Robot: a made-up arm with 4 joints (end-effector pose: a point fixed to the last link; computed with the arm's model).
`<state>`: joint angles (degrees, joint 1 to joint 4).
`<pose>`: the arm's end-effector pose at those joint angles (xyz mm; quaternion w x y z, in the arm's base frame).
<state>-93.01 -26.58 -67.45 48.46</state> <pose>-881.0 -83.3 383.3 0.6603 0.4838 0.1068 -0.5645</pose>
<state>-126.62 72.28 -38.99 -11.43</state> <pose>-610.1 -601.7 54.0 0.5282 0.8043 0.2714 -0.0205</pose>
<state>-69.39 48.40 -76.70 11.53</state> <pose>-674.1 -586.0 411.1 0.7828 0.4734 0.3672 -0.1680</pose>
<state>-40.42 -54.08 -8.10 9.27</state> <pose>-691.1 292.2 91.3 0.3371 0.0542 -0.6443 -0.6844</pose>
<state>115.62 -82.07 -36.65 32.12</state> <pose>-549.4 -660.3 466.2 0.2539 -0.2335 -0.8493 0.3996</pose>
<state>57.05 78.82 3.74 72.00</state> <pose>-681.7 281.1 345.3 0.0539 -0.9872 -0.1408 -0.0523</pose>
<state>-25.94 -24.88 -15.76 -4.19</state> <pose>-936.2 71.8 146.6 0.6000 0.0747 -0.6514 -0.4585</pose>
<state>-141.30 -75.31 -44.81 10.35</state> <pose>-630.2 115.9 775.7 0.0147 -0.4564 -0.0334 0.8890</pose>
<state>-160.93 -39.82 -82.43 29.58</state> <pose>-846.4 -19.8 487.2 0.0445 0.8422 0.2726 -0.4630</pose>
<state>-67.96 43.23 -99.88 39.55</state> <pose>-615.9 -521.7 346.2 0.7979 0.3700 0.4754 -0.0201</pose>
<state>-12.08 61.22 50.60 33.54</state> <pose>-966.7 11.8 550.0 0.5753 -0.6144 -0.5230 -0.1341</pose>
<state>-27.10 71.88 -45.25 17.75</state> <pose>-559.0 -348.5 850.3 0.9461 -0.1051 0.2405 -0.1896</pose>
